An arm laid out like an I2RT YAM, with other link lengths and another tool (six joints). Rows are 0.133 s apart.
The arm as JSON. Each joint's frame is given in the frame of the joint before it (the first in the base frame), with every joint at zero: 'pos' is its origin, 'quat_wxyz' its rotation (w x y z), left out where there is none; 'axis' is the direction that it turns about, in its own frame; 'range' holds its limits. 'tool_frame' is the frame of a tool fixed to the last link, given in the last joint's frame.
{
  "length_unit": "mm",
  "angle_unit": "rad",
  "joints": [
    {
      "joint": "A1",
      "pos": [
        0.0,
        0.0,
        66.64
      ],
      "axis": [
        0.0,
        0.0,
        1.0
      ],
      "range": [
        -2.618,
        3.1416
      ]
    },
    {
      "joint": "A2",
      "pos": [
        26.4,
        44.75,
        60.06
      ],
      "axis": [
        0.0,
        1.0,
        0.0
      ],
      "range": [
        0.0,
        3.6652
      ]
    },
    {
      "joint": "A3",
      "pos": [
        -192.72,
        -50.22,
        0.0
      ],
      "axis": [
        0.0,
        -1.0,
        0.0
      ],
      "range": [
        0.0,
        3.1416
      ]
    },
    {
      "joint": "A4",
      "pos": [
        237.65,
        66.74,
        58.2
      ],
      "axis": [
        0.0,
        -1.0,
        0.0
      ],
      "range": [
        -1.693,
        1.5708
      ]
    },
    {
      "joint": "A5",
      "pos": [
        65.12,
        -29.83,
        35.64
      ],
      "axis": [
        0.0,
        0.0,
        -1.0
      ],
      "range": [
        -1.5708,
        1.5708
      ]
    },
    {
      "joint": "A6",
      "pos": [
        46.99,
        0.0,
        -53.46
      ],
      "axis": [
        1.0,
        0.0,
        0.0
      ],
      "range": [
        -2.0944,
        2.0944
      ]
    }
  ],
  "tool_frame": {
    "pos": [
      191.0,
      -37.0,
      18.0
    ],
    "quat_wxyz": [
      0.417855,
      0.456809,
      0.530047,
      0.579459
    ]
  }
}
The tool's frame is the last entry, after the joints.
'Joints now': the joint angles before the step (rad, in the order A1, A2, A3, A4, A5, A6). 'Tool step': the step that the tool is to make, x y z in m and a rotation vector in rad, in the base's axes. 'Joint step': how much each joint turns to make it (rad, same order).
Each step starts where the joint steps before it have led.
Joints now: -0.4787 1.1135 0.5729 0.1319 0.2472 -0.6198
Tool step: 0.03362 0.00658 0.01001 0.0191 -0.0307 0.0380
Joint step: 0.0441 0.1404 0.1289 0.0230 -0.0064 0.0315
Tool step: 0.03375 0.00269 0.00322 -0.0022 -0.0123 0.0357
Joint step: 0.0304 0.1561 0.1259 0.0422 -0.0060 0.0008
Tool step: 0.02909 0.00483 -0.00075 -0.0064 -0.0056 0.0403
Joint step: 0.0232 0.1256 0.1011 0.0345 -0.0145 -0.0101
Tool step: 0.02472 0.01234 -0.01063 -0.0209 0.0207 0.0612
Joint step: 0.0256 0.1026 0.0616 0.0373 -0.0231 -0.0390
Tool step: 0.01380 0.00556 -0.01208 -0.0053 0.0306 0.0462
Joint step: 0.0010 0.0655 0.0453 -0.0009 -0.0359 -0.0321
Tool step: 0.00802 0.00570 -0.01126 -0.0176 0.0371 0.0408
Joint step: 0.0016 0.0414 0.0241 -0.0050 -0.0242 -0.0431
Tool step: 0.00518 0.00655 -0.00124 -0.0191 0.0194 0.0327
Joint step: 0.0059 0.0098 0.0143 -0.0119 -0.0142 -0.0337
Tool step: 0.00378 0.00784 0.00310 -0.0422 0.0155 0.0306
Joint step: 0.0132 -0.0031 0.0009 0.0015 0.0028 -0.0485
